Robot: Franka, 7 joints.
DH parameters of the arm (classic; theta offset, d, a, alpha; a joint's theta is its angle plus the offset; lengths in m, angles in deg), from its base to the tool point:
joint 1: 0 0.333 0 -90
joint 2: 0 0 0 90
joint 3: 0 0.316 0.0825 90
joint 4: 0 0 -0.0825 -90
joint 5: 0 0.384 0 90
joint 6: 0 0 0.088 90
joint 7: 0 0.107 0 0
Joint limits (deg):
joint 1: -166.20..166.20
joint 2: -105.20..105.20
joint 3: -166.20..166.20
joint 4: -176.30..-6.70
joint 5: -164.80..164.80
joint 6: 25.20..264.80
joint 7: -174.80..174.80
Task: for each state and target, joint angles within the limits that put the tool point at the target. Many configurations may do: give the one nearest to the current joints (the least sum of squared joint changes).
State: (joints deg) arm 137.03 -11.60 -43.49 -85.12 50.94 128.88 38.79
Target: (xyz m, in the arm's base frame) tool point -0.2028 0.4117 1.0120
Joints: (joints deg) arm 148.32 -1.79 -31.78 -56.62 51.88 136.05 38.79
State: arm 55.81 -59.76 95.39 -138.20 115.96 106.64 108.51
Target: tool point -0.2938 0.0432 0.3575
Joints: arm 108.29 -85.50 58.01 -173.66 104.27 84.79 108.51
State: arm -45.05 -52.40 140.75 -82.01 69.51 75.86 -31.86
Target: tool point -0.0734 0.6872 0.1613
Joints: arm -58.82 -62.07 134.97 -76.22 71.99 85.76 -31.86
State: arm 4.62 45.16 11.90 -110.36 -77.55 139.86 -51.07
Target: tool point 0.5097 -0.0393 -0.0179
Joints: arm -4.73 51.36 1.02 -113.69 -77.54 137.30 -51.07
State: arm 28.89 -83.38 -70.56 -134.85 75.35 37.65 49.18
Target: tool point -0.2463 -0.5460 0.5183
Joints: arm 18.36 -96.39 -78.65 -93.54 93.44 52.95 49.18
